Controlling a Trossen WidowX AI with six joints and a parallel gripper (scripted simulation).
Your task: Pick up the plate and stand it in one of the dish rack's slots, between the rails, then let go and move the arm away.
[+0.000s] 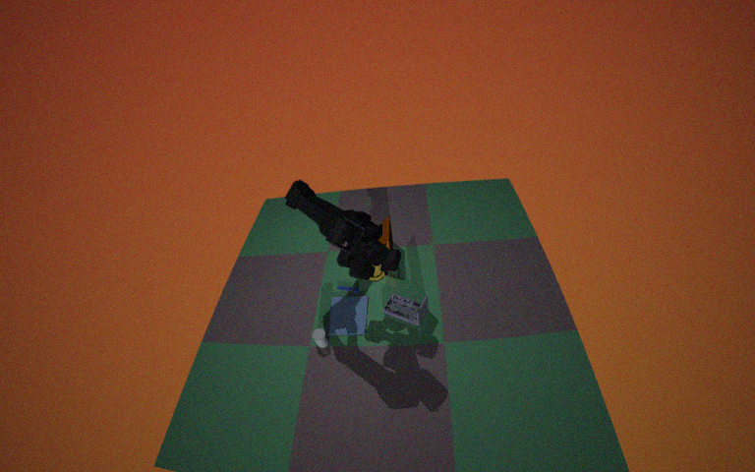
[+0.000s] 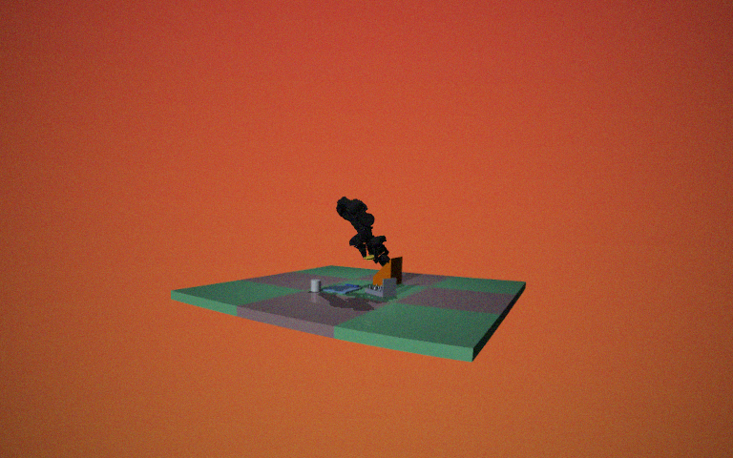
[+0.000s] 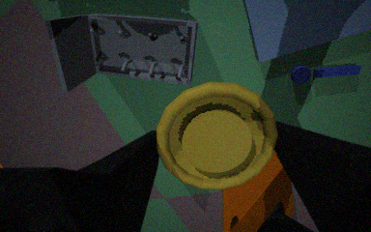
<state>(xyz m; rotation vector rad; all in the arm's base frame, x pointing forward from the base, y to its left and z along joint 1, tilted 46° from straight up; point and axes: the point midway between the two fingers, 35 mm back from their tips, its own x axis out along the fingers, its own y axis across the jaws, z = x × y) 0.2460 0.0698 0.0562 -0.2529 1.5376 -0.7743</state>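
Right now my gripper tip is 120 mm above the grey dish rack, 80 mm to the right of it and 50 mm short of it. Also, from my gripper tip: blue spoon 140 mm below, 120 mm to the right, 50 mm behind; then blue-grey mat 140 mm below, 120 mm to the right, 60 mm ahead; then yellow plate 10 mm above.
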